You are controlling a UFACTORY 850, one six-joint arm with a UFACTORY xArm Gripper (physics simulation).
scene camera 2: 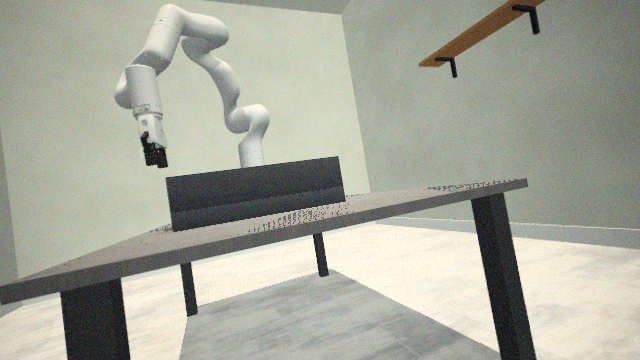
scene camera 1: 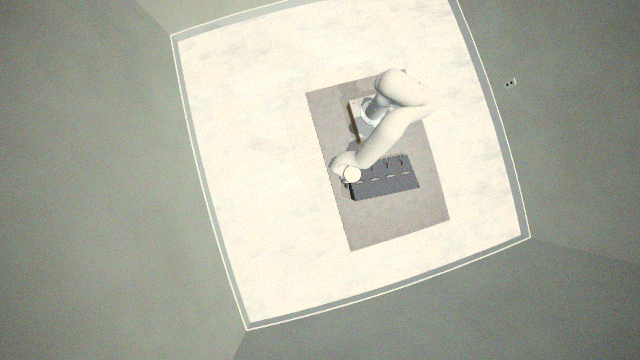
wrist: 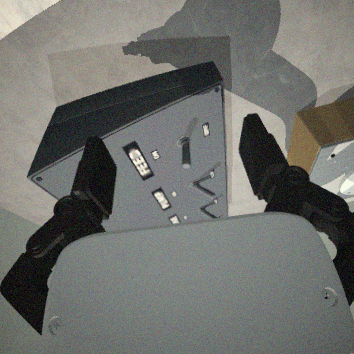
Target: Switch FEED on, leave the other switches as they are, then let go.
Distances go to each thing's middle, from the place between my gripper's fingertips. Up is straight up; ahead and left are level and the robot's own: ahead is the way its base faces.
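Gripper 14 cm above the dark switch panel (scene camera 2: 196,200), 14 cm short of it, 28 cm to the right of it.
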